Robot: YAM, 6 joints.
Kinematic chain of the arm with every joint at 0, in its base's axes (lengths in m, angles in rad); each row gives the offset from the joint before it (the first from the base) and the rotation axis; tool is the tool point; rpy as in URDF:
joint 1: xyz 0 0 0.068 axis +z
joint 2: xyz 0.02 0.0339 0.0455 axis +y
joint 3: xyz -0.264 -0.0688 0 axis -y
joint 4: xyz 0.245 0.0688 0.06 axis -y
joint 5: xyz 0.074 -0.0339 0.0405 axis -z
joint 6: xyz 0.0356 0 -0.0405 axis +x
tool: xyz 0 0 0 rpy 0 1.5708 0
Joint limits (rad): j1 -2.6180..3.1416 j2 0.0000..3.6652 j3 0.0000..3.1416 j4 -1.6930..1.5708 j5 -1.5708..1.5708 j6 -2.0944..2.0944
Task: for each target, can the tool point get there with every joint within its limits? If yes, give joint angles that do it. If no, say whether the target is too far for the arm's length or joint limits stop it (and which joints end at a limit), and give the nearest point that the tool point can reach.
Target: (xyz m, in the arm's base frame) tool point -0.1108 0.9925 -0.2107
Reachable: no: too far | nearest point -0.0681 0.6103 -0.0833 | short by 0.405 m
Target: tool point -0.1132 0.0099 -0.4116
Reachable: no: joint limits stop it (at a limit: joint 2) | nearest point -0.1306 0.0114 -0.3607 | short by 0.054 m
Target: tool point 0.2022 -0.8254 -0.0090
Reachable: no: too far | nearest point 0.1521 -0.6208 0.0221 | short by 0.213 m
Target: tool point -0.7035 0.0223 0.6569
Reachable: no: too far | nearest point -0.5097 0.0162 0.5028 | short by 0.248 m
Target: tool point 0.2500 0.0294 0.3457
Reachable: yes | joints 0.0002 1.1223 0.9287 0.0071 -0.9692 0.2026
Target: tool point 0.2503 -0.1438 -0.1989
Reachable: yes | joints -0.5948 3.0848 1.5309 -0.6388 -0.6362 1.3066
